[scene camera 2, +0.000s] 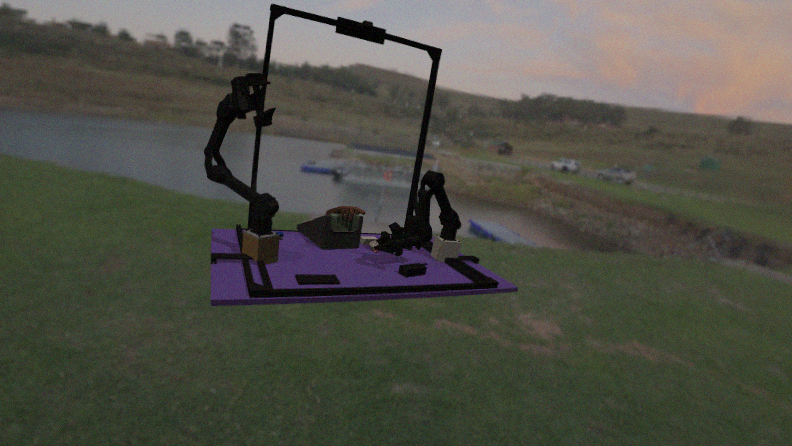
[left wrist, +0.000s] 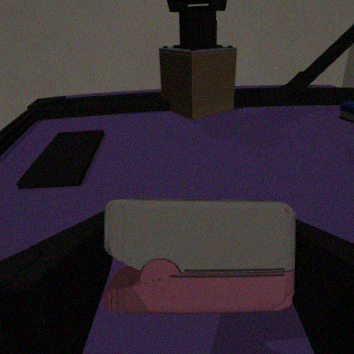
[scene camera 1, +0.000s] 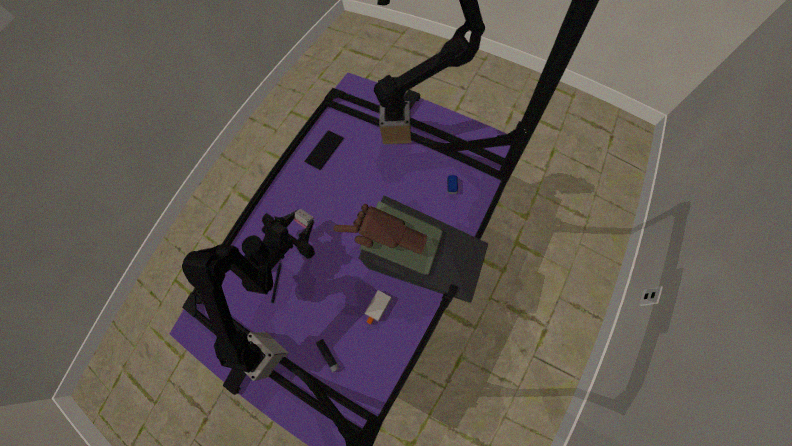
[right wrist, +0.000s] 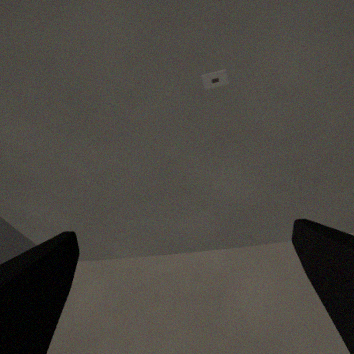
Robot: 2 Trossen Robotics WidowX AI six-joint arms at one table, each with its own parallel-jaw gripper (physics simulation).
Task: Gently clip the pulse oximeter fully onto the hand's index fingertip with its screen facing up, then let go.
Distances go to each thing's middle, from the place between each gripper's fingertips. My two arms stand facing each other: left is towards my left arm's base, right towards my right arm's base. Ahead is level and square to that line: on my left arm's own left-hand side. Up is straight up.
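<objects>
Pulse oximeter (left wrist: 181, 255), 10 mm to the left of my left hand. Dark plate (scene camera 1: 459, 258), from that same left hand: 370 mm behind, 70 mm to the right, 50 mm below.
My right hand: 1 cm short of the pulse oximeter, 47 cm to the right of it, 53 cm above it. Dark plate, from my right hand: 37 cm behind, 39 cm to the left, 58 cm below.
</objects>
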